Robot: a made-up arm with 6 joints.
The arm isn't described. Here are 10 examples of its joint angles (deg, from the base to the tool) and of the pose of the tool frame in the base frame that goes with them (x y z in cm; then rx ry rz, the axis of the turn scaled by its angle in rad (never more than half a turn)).
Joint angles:
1: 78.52 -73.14 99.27 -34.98 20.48 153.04
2: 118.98 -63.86 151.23 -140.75 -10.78 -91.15
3: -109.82 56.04 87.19 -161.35 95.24 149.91
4: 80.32 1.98 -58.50 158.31 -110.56 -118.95
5: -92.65 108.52 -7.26 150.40 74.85 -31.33
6: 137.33 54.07 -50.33 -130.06 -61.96 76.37
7: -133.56 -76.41 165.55 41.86 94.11 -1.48
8: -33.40 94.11 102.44 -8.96 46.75 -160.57
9: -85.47 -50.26 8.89 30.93 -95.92 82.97
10: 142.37 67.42 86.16 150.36 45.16 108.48
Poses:
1: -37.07 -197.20 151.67 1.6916 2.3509 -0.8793
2: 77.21 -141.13 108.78 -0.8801 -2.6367 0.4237
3: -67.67 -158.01 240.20 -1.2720 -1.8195 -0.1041
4: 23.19 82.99 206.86 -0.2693 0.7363 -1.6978
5: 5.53 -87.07 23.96 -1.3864 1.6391 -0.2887
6: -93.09 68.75 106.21 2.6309 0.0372 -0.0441
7: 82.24 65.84 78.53 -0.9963 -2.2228 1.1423
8: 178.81 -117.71 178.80 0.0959 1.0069 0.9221
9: -13.18 35.83 278.76 0.7325 -1.0475 0.7082
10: -167.89 120.48 213.86 2.8152 -0.4000 -0.5621
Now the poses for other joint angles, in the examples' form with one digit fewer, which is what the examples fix.
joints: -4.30 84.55 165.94 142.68 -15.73 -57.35
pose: 119.1 -11.9 250.7 -1.391 -0.450 2.696
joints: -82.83 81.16 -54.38 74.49 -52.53 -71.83
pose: -7.1 -70.9 78.0 0.813 -1.078 -0.803
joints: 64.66 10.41 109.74 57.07 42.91 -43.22
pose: -17.9 -3.0 338.4 0.603 0.167 -0.463
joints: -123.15 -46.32 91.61 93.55 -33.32 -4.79
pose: 78.2 139.1 266.6 -1.575 1.125 0.753
